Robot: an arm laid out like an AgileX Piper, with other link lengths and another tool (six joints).
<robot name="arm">
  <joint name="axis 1" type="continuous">
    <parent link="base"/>
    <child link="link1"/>
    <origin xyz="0 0 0.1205"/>
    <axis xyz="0 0 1"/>
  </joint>
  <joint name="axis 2" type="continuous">
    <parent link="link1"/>
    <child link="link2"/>
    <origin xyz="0 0 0"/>
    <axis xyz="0 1 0"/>
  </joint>
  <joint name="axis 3" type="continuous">
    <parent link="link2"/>
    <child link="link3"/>
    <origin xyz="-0.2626 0 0.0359"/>
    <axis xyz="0 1 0"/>
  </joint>
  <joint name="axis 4" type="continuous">
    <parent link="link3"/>
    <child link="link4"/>
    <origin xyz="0.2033 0 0.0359"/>
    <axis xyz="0.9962 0 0.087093"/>
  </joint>
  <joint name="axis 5" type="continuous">
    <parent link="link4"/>
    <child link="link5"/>
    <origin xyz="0 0 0"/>
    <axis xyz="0 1 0"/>
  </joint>
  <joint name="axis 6" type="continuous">
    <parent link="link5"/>
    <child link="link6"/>
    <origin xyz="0.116 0 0.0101"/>
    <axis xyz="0.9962 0 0.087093"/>
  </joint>
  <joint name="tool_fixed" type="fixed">
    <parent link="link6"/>
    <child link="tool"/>
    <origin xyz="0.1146 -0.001 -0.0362" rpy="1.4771 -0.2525 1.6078"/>
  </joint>
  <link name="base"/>
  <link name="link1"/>
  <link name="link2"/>
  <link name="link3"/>
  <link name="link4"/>
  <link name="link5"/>
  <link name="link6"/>
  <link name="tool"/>
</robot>
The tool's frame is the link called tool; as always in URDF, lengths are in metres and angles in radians. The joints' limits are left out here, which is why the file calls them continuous.
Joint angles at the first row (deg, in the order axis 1, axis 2, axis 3, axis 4, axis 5, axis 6):
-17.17 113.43 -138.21 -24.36 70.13 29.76
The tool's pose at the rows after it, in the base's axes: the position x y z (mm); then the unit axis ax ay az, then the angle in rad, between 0 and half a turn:
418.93 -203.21 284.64 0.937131 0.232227 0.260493 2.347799
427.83 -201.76 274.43 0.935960 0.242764 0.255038 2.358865
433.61 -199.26 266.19 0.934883 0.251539 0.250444 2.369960
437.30 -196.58 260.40 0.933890 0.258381 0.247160 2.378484
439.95 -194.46 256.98 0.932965 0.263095 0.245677 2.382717
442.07 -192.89 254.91 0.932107 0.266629 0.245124 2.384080
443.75 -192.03 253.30 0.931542 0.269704 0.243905 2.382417
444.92 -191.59 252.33 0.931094 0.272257 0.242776 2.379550
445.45 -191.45 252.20 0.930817 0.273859 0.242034 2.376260
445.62 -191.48 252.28 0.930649 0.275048 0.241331 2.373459
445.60 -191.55 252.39 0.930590 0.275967 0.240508 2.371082
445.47 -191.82 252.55 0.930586 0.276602 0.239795 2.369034
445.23 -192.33 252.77 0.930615 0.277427 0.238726 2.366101
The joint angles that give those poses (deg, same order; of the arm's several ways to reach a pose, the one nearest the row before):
-16.82 117.28 -142.27 -23.90 71.24 28.53
-16.44 119.80 -144.46 -23.48 71.68 27.69
-16.06 121.30 -145.35 -23.15 71.82 27.17
-15.70 122.13 -145.60 -22.94 71.82 26.88
-15.38 122.63 -145.70 -22.89 71.73 26.74
-15.11 122.98 -145.79 -22.92 71.60 26.66
-14.85 123.28 -145.87 -23.15 71.47 26.61
-14.65 123.49 -145.90 -23.42 71.34 26.56
-14.50 123.57 -145.92 -23.66 71.27 26.53
-14.41 123.60 -145.91 -23.86 71.23 26.48
-14.33 123.61 -145.91 -24.03 71.23 26.44
-14.31 123.61 -145.92 -24.16 71.23 26.38
-14.28 123.61 -145.92 -24.35 71.23 26.30

